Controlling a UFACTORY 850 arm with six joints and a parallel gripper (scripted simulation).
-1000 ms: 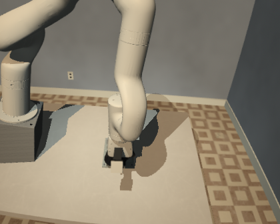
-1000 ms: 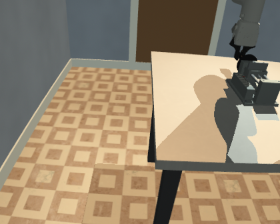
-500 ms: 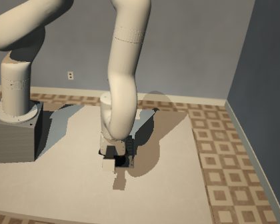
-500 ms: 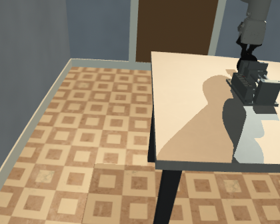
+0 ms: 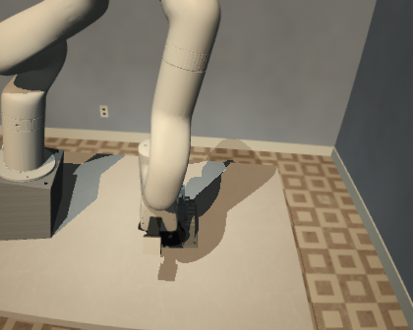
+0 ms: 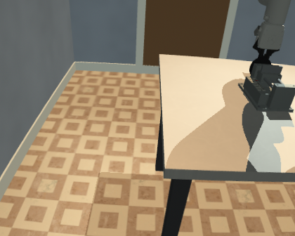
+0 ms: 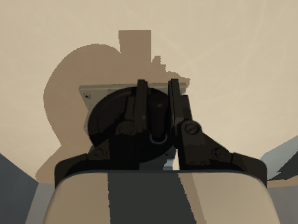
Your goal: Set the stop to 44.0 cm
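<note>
Right now my hand is 20 mm to the right of the black handwheel and 10 mm above it. Also, from my hand: handwheel handle (10 mm to the left).
</note>
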